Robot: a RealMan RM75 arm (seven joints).
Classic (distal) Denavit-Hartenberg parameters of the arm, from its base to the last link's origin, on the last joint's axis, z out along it. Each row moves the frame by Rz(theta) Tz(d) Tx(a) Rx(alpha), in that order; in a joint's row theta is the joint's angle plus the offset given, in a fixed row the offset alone. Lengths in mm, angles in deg.
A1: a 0; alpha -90; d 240.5; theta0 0
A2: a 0; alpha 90; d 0; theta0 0
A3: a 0; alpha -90; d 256; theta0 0
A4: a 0; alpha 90; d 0; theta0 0
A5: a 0; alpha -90; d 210; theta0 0
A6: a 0; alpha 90; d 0; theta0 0
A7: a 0; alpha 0; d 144; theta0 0
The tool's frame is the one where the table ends.
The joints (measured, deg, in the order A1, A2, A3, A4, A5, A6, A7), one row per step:
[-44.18 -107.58 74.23 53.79 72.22 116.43 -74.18]
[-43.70 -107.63 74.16 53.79 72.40 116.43 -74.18]
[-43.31 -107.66 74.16 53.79 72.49 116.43 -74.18]
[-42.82 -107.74 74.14 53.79 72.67 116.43 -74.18]
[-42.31 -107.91 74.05 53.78 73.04 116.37 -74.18]
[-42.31 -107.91 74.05 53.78 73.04 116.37 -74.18]
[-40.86 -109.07 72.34 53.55 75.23 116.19 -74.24]
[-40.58 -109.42 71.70 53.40 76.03 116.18 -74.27]
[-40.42 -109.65 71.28 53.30 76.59 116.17 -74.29]
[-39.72 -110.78 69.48 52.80 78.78 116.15 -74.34]
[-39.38 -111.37 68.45 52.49 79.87 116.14 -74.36]
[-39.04 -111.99 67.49 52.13 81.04 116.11 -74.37]
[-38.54 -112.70 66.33 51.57 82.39 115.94 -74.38]
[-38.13 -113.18 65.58 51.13 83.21 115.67 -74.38]
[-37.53 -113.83 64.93 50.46 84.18 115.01 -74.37]
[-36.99 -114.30 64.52 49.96 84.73 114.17 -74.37]
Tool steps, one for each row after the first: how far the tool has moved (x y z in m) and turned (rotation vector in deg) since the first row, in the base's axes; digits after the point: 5 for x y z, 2 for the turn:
[-0.00277 -0.00061 -0.00031 0.03 0.10 0.51]
[-0.00497 -0.00121 -0.00058 0.02 0.17 0.90]
[-0.00774 -0.00202 -0.00117 -0.01 0.27 1.40]
[-0.01068 -0.00279 -0.00233 0.00 0.46 2.00]
[-0.01068 -0.00279 -0.00233 0.00 0.46 2.00]
[-0.01958 -0.00384 -0.00667 0.52 0.70 4.43]
[-0.02188 -0.00379 -0.00790 0.69 0.85 5.12]
[-0.02333 -0.00372 -0.00878 0.79 0.98 5.55]
[-0.02915 -0.00396 -0.01305 1.07 1.21 7.46]
[-0.03210 -0.00399 -0.01507 1.22 1.22 8.51]
[-0.03524 -0.00422 -0.01766 1.28 1.32 9.60]
[-0.03971 -0.00439 -0.02084 1.38 1.41 11.20]
[-0.04304 -0.00443 -0.02318 1.49 1.39 12.49]
[-0.04752 -0.00458 -0.02751 1.57 1.46 14.37]
[-0.05100 -0.00423 -0.03090 1.84 1.41 16.05]

